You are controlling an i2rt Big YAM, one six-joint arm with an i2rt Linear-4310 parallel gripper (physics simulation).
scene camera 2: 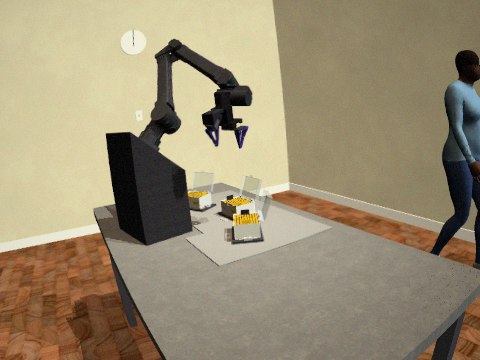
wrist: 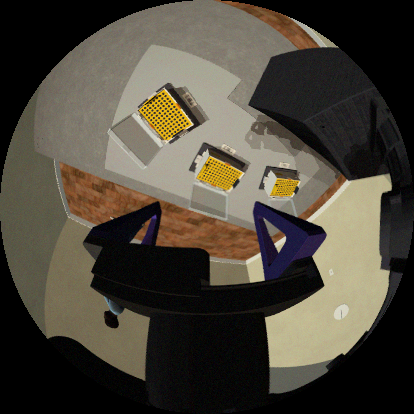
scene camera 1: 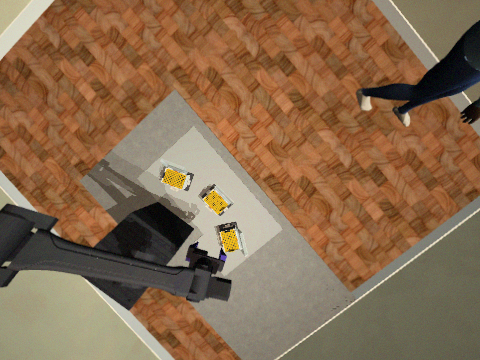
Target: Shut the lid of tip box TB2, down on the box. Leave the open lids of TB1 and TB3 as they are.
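Places are measured from the arm's base along level axes (x right, y ahead, z up), in millimetres.
Where they show: gripper, fingertip midpoint: point(scene camera 2: 228, 147) point(wrist: 206, 206) point(scene camera 1: 209, 245); arm's base, link origin: point(scene camera 2: 144, 148).
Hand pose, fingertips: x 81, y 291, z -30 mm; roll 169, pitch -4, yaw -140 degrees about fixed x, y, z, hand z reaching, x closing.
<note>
Each offset is from my fingertips to the top centre of the thing. "pt": to the spot under its first point. Level surfaces: height alone.
Three white tip boxes with yellow tip racks stand apart on a pale mat @[dz -295 mm] point(scene camera 1: 260, 227) point(scene camera 2: 295, 232) point(wrist: 160, 62). The box nearest the gripper point(scene camera 1: 230, 239) point(scene camera 2: 247, 229) point(wrist: 166, 116), the middle box @[dx -119, dy +55, dz -221 mm] point(scene camera 1: 216, 200) point(scene camera 2: 237, 206) point(wrist: 220, 171) and the far box @[dx -346, dy -67, dz -221 mm] point(scene camera 1: 175, 178) point(scene camera 2: 200, 200) point(wrist: 284, 187) have their clear lids open. The middle lid @[pt dx -136, dy +128, dz -189 mm] point(scene camera 2: 251, 186) point(wrist: 209, 201) and far lid @[pt dx -390, dy -9, dz -193 mm] point(scene camera 2: 203, 181) stand raised at their boxes' edges. The labels are too small to read, so I cannot tell which is TB2. My gripper point(scene camera 1: 205, 254) point(scene camera 2: 228, 146) point(wrist: 206, 206) is open and empty, high above the table.
A black angular block point(scene camera 1: 150, 230) point(scene camera 2: 150, 195) point(wrist: 310, 90) stands beside the mat at the arm's base. The grey table @[dz -298 mm] point(scene camera 1: 285, 285) point(scene camera 2: 300, 300) point(wrist: 90, 90) extends past the nearest box. A person point(scene camera 1: 435, 80) point(scene camera 2: 462, 130) is beyond the table.
</note>
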